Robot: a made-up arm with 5 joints.
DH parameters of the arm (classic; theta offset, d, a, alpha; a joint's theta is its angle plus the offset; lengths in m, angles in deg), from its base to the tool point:
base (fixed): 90 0.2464 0.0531 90
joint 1: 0 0.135 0.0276 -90
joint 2: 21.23 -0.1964 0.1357 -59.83
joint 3: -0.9 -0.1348 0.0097 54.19
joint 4: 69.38 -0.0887 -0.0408 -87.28
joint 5: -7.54 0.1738 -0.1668 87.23
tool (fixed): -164.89 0.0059 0 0
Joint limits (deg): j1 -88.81..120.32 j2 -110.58..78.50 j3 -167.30..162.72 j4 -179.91..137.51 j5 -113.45..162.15
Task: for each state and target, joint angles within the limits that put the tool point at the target. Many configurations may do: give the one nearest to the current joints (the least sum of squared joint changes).
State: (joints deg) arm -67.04 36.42 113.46 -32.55 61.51
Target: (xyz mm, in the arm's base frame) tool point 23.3 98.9 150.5
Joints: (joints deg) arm -38.41 64.56 107.17 -68.46 52.55
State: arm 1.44 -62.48 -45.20 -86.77 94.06
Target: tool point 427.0 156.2 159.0
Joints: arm 19.02 -77.72 -44.29 -118.68 139.65
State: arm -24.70 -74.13 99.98 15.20 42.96
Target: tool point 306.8 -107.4 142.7
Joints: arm 7.23 -91.06 65.58 -11.14 48.30
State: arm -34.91 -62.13 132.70 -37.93 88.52
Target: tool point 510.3 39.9 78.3
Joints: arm -26.44 -74.53 133.74 -14.64 46.55
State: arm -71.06 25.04 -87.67 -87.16 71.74
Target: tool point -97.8 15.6 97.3
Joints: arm -49.63 43.23 -97.89 -116.21 50.14
